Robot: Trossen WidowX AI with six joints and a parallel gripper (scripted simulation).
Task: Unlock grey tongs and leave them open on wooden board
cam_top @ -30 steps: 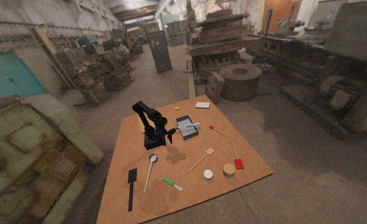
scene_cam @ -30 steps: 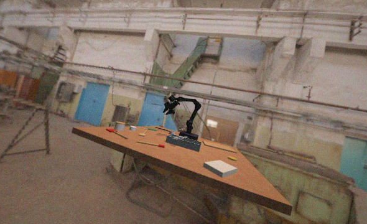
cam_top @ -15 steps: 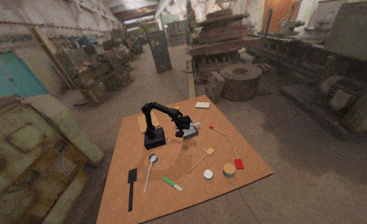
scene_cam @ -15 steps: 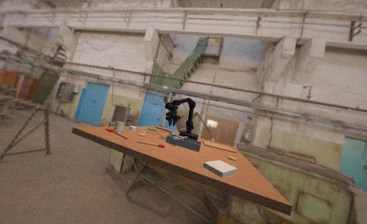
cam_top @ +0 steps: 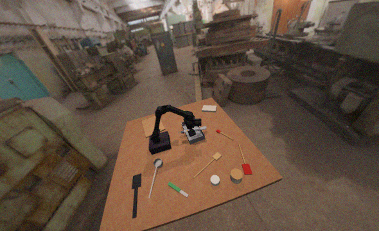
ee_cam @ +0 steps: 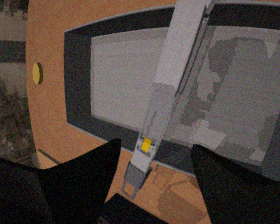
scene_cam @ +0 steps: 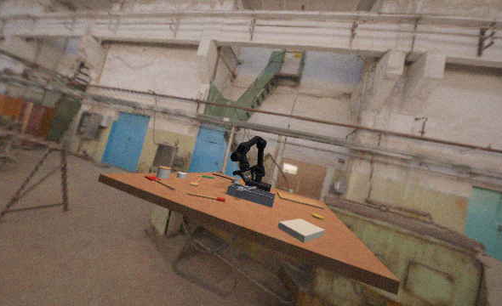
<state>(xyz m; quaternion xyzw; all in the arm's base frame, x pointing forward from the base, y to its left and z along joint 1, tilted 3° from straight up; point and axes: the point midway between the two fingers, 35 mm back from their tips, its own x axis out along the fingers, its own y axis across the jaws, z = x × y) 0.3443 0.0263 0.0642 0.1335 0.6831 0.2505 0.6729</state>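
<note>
The yellow lock lies 30 mm below my gripper tip, 20 mm to the left of it and 20 mm behind it. Also, from my gripper tip: yellow disc 480 mm to the left, 90 mm below, 40 mm behind; red-tipped stick 320 mm ahead, 90 mm below, 70 mm to the right; roasting tin 70 mm below, 50 mm to the left, 30 mm ahead.
</note>
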